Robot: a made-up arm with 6 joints.
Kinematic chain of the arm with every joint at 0, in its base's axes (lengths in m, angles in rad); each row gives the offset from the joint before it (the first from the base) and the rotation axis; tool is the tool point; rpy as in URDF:
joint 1: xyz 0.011 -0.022 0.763 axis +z
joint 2: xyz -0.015 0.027 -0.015 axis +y
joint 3: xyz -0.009 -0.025 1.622 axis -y
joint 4: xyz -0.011 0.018 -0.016 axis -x
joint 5: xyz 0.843 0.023 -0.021 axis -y
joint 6: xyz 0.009 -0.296 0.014 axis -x
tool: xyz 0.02 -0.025 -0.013 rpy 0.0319 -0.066 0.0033
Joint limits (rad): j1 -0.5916..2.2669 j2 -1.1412..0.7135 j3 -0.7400..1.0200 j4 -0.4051..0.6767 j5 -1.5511..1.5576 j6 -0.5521..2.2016
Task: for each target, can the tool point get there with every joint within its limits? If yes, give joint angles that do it. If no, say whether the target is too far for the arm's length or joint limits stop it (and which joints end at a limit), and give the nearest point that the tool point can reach.
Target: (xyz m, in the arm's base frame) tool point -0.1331 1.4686 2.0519
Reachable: yes | joints 1.8453 0.4188 0.2975 -0.2164 0.9983 -0.3405
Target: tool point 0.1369 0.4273 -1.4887
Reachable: no: joint limits stop it (at a limit: joint 2, joint 3, joint 4) | nearest point 0.2834 0.9501 1.0872 | short by 2.632 m
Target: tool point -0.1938 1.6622 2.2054
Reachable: yes | joints 1.8460 0.5690 0.6580 -0.0030 0.6618 1.7818
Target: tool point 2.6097 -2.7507 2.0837
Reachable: no: too far | nearest point 1.4797 -1.5641 2.0356 | short by 1.639 m
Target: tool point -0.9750 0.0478 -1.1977
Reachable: no: joint limits stop it (at a limit: joint 1, joint 2, joint 3, joint 4, joint 6) | nearest point -0.4587 0.8696 1.0884 | short by 2.484 m
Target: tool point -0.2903 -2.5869 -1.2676
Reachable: no: too far | nearest point 0.7697 -0.8617 1.1056 | short by 3.120 m
